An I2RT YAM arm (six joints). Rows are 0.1 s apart.
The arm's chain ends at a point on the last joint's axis. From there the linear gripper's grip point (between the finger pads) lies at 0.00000 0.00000 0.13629 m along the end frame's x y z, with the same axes.
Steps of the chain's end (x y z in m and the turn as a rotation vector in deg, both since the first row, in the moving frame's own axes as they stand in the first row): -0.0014, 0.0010, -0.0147, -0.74, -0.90, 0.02; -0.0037, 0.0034, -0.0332, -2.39, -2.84, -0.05; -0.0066, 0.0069, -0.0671, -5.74, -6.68, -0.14; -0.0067, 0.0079, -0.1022, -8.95, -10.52, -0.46; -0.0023, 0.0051, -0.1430, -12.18, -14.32, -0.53; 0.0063, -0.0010, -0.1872, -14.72, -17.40, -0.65; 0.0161, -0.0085, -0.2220, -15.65, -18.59, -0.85; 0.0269, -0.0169, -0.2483, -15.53, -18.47, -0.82; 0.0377, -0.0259, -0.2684, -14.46, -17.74, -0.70
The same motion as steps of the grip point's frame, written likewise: -0.0035, 0.0028, -0.0147, -0.74, -0.90, 0.02; -0.0104, 0.0091, -0.0335, -2.39, -2.84, -0.05; -0.0224, 0.0205, -0.0687, -5.74, -6.68, -0.14; -0.0314, 0.0291, -0.1061, -8.95, -10.52, -0.46; -0.0356, 0.0337, -0.1503, -12.18, -14.32, -0.53; -0.0338, 0.0333, -0.1978, -14.72, -17.40, -0.65; -0.0265, 0.0279, -0.2341, -15.65, -18.59, -0.85; -0.0155, 0.0193, -0.2602, -15.53, -18.47, -0.82; -0.0032, 0.0078, -0.2791, -14.46, -17.74, -0.70
